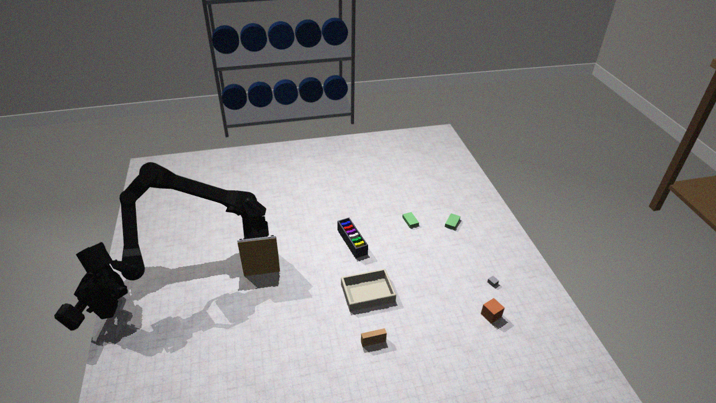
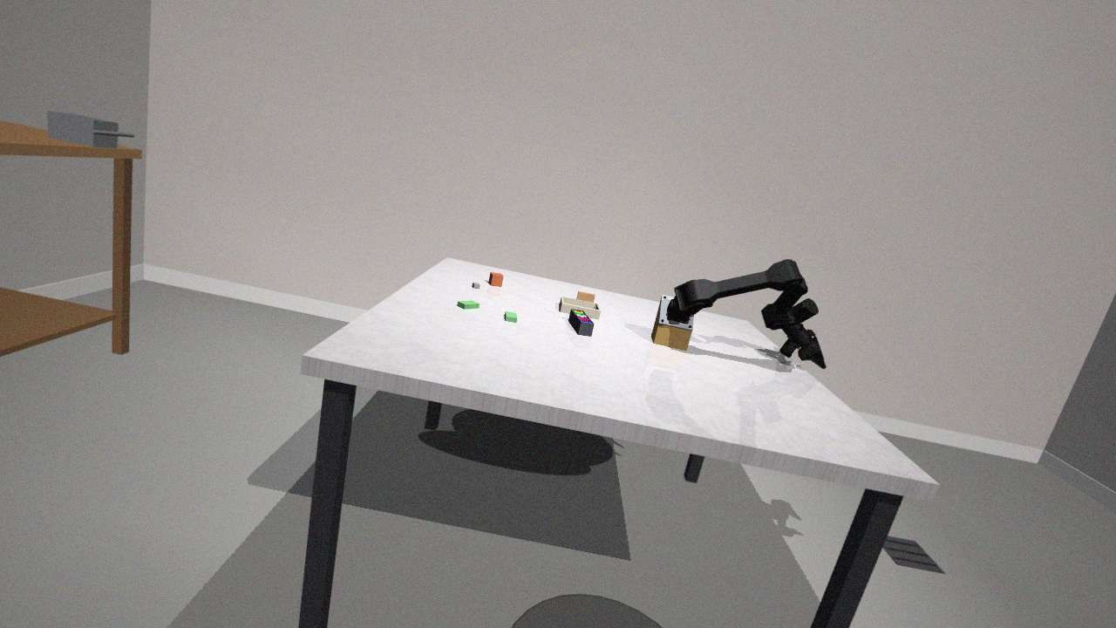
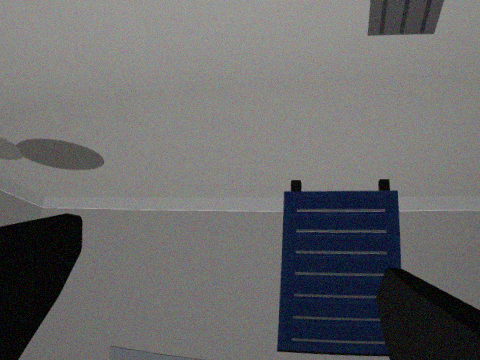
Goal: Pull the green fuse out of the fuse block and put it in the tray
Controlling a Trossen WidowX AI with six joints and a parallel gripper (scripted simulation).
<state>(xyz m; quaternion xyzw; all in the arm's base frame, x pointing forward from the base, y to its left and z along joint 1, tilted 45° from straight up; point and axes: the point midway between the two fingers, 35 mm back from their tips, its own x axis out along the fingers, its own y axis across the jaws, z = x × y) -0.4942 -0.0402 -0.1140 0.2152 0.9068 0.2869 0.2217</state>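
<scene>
The green fuse lies 82 cm ahead of my gripper tip and 12 cm to the left of it. From my gripper tip the other things lie so: red fuse 80 cm ahead, 18 cm to the left; beige tray 82 cm ahead, 6 cm to the right, 2 cm below; purple fuse 81 cm ahead, 16 cm to the left.
</scene>
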